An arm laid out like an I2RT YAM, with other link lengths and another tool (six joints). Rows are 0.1 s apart.
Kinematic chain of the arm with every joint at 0, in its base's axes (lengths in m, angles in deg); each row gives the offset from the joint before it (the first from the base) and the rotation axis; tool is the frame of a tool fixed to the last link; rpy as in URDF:
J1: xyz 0 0 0.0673 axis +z
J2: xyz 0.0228 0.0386 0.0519 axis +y
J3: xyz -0.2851 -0.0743 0 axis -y
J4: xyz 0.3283 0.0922 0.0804 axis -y
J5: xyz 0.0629 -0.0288 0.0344 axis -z
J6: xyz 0.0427 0 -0.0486 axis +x
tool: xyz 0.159 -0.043 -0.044 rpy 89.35 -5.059 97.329
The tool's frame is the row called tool.
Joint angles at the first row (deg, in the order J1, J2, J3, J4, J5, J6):
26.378 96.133 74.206 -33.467 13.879 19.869
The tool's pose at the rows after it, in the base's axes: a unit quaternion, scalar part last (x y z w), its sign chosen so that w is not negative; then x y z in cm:
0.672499, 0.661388, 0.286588, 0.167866, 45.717, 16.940, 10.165
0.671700, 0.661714, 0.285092, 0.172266, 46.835, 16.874, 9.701
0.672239, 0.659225, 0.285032, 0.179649, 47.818, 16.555, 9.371
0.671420, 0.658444, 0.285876, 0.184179, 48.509, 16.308, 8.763
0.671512, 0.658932, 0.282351, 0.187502, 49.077, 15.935, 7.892
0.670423, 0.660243, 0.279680, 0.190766, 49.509, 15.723, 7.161
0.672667, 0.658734, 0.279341, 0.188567, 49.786, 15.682, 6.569
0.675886, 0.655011, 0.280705, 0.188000, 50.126, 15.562, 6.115
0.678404, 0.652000, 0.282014, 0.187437, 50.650, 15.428, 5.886
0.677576, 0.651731, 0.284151, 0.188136, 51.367, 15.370, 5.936
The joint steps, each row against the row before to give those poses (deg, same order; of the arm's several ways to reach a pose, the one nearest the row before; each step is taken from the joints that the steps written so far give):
-0.686 2.059 1.224 1.387 -0.038 -0.258
-0.478 2.058 1.411 0.813 0.212 -0.646
-0.564 1.430 0.842 1.037 0.504 -0.485
-0.461 1.026 -0.032 1.489 0.159 -0.544
-0.516 1.267 -0.044 1.216 0.170 -0.593
-0.269 1.043 -0.089 1.109 0.229 -0.544
-0.281 0.862 0.138 0.570 -0.287 0.142
-0.355 0.713 0.121 0.687 -0.162 0.284
-0.454 0.889 0.734 0.285 -0.251 0.090
-0.407 0.952 1.210 0.108 -0.276 -0.395

